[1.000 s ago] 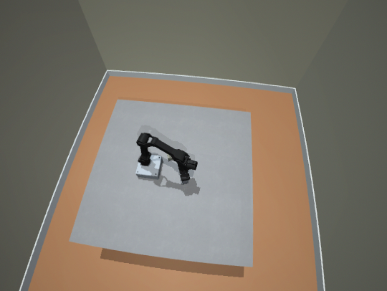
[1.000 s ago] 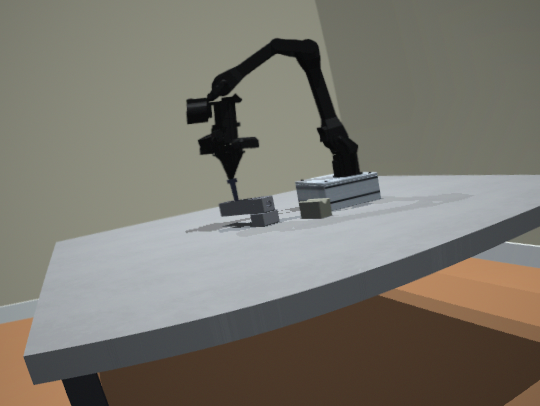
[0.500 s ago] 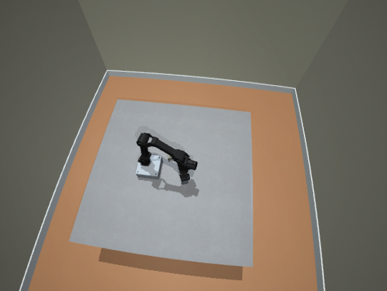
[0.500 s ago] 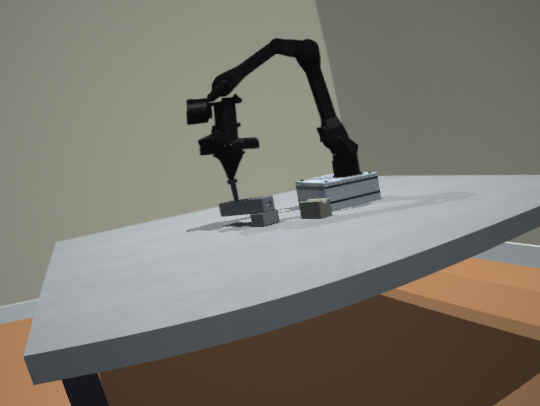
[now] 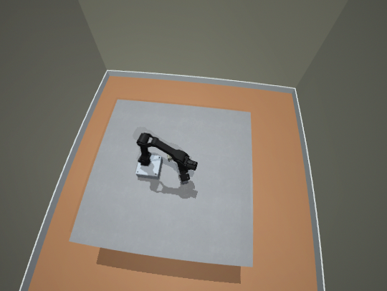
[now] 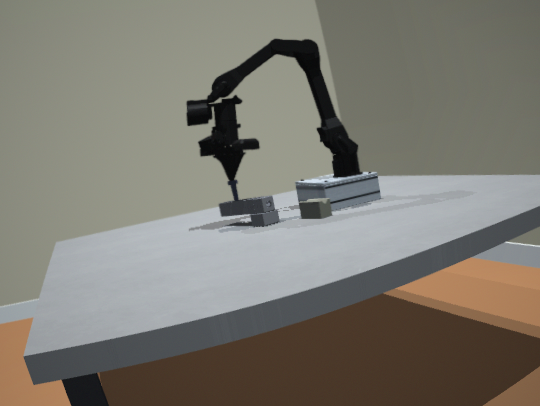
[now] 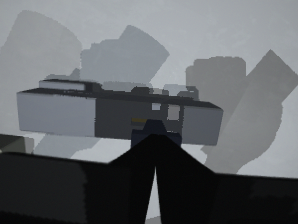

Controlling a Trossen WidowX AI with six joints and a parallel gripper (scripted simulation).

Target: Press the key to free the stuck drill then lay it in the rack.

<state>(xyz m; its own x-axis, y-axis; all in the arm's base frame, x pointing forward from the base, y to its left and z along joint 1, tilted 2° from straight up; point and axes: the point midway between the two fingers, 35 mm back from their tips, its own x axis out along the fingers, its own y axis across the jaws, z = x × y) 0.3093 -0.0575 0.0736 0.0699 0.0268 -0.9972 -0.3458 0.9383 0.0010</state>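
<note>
Now: gripper tip 30 mm above the dark blue key. Also, from my gripper tip: drill: 20 mm behind, 50 mm to the left, 70 mm below; rack: 150 mm behind, 160 mm to the left, 100 mm below.
</note>
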